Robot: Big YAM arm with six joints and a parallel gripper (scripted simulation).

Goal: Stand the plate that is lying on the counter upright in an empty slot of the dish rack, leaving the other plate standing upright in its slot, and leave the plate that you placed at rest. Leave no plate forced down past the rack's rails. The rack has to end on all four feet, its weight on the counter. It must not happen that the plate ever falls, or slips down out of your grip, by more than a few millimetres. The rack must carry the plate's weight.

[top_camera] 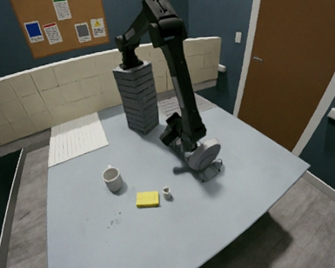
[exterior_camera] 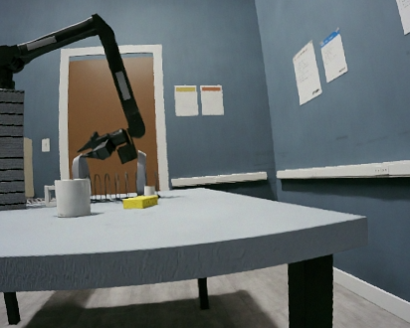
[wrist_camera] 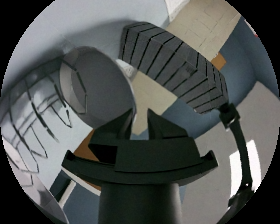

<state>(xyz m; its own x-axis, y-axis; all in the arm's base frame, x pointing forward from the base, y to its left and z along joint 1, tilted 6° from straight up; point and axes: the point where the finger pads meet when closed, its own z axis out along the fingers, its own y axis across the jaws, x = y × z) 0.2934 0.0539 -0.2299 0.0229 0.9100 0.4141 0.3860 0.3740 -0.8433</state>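
Now: hand 1 cm past the white plate, 4 cm to the right of it and 9 cm above it. Round my hand: white draining mat (48 cm behind, 52 cm to the right, 19 cm below); then white mug (8 cm ahead, 38 cm to the right, 16 cm below); then small white cup (26 cm ahead, 20 cm to the right, 18 cm below).
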